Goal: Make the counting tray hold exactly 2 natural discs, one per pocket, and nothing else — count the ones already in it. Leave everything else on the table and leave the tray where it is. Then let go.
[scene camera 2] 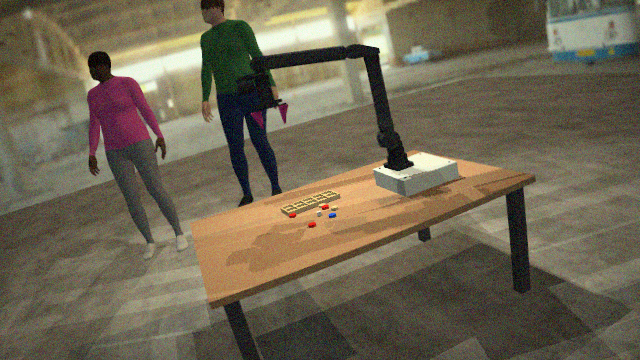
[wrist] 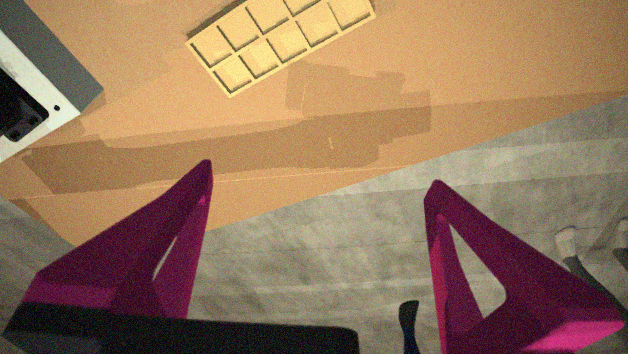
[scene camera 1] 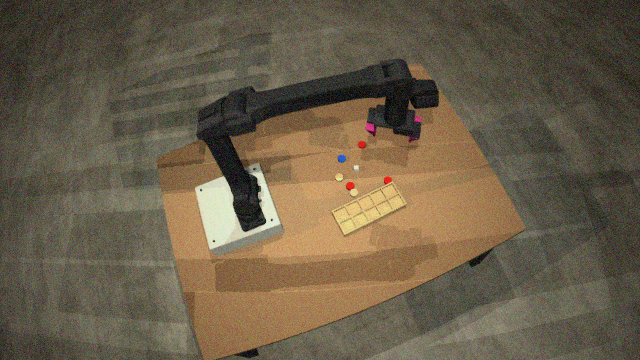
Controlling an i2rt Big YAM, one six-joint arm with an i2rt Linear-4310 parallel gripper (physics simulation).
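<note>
The counting tray (scene camera 1: 375, 219) (scene camera 2: 300, 210) (wrist: 307, 52) is pale wood, with two rows of pockets; I can make out no disc in it. Its far part is cut off in the wrist view. One natural disc (scene camera 1: 354, 192) lies close beside the tray's long side, near a red disc (scene camera 1: 350, 185) (scene camera 2: 325, 207). Another natural disc (scene camera 1: 339, 177) (scene camera 2: 334, 208) lies a little farther from the tray. My gripper (scene camera 1: 393, 137) (scene camera 2: 273, 125) (wrist: 324, 180) is open and empty, high above the table, away from the discs; none shows in the wrist view.
A red disc (scene camera 1: 388, 180) (scene camera 2: 292, 215) lies close to the tray's end. Another red disc (scene camera 1: 362, 144) (scene camera 2: 312, 225), a blue disc (scene camera 1: 341, 158) (scene camera 2: 332, 215) and a small white cube (scene camera 1: 356, 168) (scene camera 2: 319, 213) lie nearby. Two people stand behind the table.
</note>
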